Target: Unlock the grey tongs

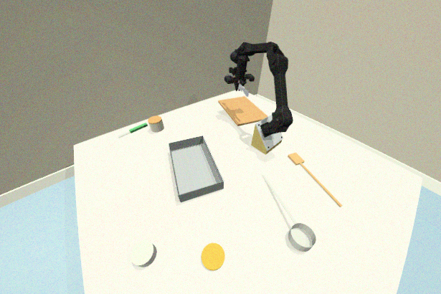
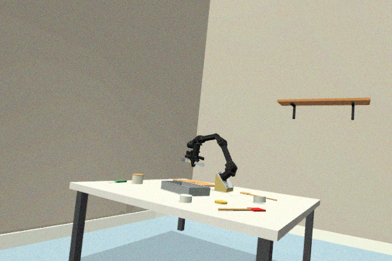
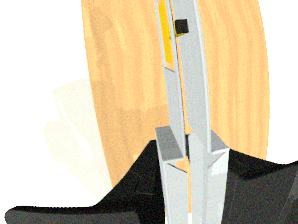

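The wooden board is 14 cm below my gripper tip, 4 cm behind it and 2 cm to the left of it. Also, from my gripper tip: yellow lock piece 5 cm to the right, 4 cm above, 1 cm behind; grey roasting tin 51 cm ahead, 28 cm to the left, 12 cm below; cork-lidded jar 54 cm ahead, 13 cm to the right, 11 cm below.
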